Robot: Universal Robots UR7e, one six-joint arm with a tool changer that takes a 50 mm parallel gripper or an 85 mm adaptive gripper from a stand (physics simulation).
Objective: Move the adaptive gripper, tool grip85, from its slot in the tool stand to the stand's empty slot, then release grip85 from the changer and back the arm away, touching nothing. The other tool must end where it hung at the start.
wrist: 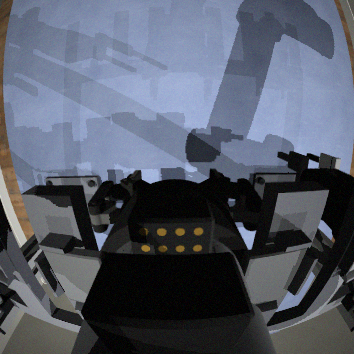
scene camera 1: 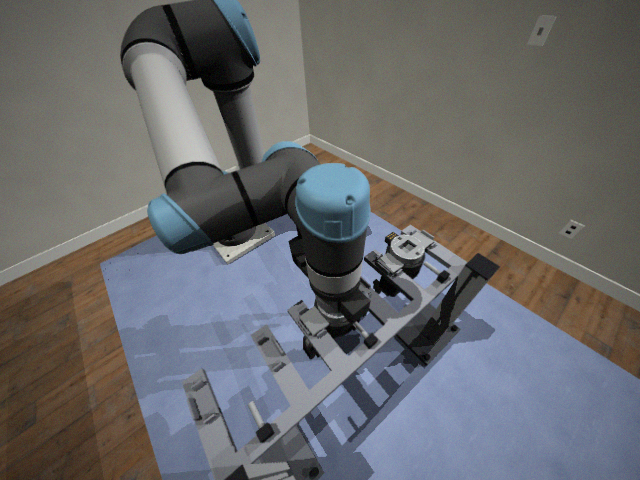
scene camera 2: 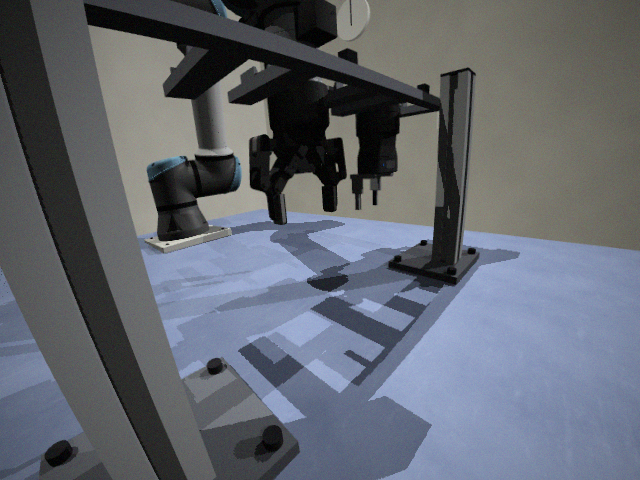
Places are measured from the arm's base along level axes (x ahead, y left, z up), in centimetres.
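Pixels of known places: arm's base at its link origin: [scene camera 2: 184,233].
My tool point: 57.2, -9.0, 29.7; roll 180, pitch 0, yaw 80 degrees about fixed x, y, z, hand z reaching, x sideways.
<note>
For each thing: its top centre in the pictures, then the offset to it from my tool point, as dx, dy, dz. "*": a spot on its surface instead.
- far prong at a spot on its surface: [scene camera 2: 188,77] * -0.4, -13.7, -4.2
- pin with a black knob, surface spot: [scene camera 1: 264,431] * +5.0, -19.1, -1.4
The adaptive gripper, grip85 [scene camera 1: 338,322] [scene camera 2: 303,203] [wrist: 175,177], hangs in a middle slot of the tool stand [scene camera 1: 323,391] [scene camera 2: 310,60]. Its two fingers point down and stand wide apart with nothing between them. The arm's wrist flange [scene camera 1: 334,281] is right above it, at its top plate; whether they are locked together cannot be told. Gold contacts [wrist: 171,240] show in the wrist view. The empty slot lies between two prongs, a near prong [scene camera 1: 204,400] and a far prong [scene camera 1: 294,379] [scene camera 2: 188,77]. The other tool, the parallel gripper [scene camera 1: 407,248] [scene camera 2: 377,139], hangs in the far slot.
Prongs flank the wrist closely on both sides, with raised stops at their tips. A pin with a black knob [scene camera 1: 264,431] stands at the empty slot. Stand posts [scene camera 1: 462,294] [scene camera 2: 453,170] rise at both ends. The robot base [scene camera 1: 242,243] [scene camera 2: 188,239] is behind.
</note>
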